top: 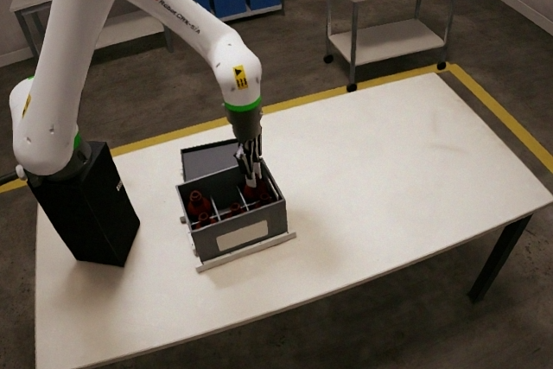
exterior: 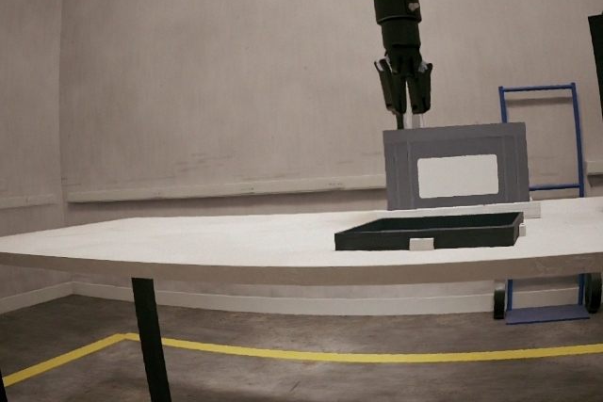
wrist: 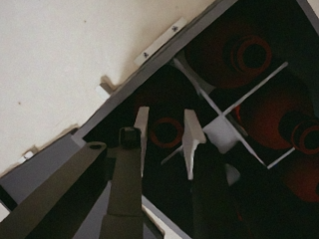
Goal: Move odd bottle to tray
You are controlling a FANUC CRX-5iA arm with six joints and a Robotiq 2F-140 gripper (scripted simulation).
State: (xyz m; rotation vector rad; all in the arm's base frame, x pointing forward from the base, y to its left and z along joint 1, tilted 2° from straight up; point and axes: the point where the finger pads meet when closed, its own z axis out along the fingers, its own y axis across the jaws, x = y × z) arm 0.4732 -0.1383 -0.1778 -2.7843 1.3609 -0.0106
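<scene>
My hand is 90 mm past the crate, 90 mm above it and 30 mm to the left of it. Round my hand: dark tray 250 mm to the left, 160 mm below, 30 mm behind; then bottle 180 mm behind, 90 mm below, 30 mm to the left.
</scene>
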